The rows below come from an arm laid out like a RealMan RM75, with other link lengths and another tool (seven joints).
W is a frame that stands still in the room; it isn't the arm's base.
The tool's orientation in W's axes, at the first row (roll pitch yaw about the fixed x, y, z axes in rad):
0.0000, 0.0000, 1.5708
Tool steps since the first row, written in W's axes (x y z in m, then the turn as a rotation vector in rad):
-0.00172, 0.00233, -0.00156, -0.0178, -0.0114, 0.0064
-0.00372, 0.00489, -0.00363, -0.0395, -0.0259, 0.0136
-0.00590, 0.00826, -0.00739, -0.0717, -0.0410, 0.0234
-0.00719, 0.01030, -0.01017, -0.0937, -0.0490, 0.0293
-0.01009, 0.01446, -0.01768, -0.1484, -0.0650, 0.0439
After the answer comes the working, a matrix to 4 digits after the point.
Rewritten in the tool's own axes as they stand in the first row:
0.00233, 0.00172, -0.00156, -0.0114, 0.0178, 0.0064
0.00489, 0.00372, -0.00363, -0.0259, 0.0395, 0.0136
0.00826, 0.00590, -0.00739, -0.0410, 0.0717, 0.0234
0.01030, 0.00719, -0.01017, -0.0490, 0.0937, 0.0293
0.01446, 0.01009, -0.01768, -0.0650, 0.1484, 0.0439

The tool's axes in the first row as the columns of a matrix, in W's axes (rounded; the answer above uses it unrounded):
0.0000, -1.0000, 0.0000
1.0000, 0.0000, 0.0000
0.0000, 0.0000, 1.0000

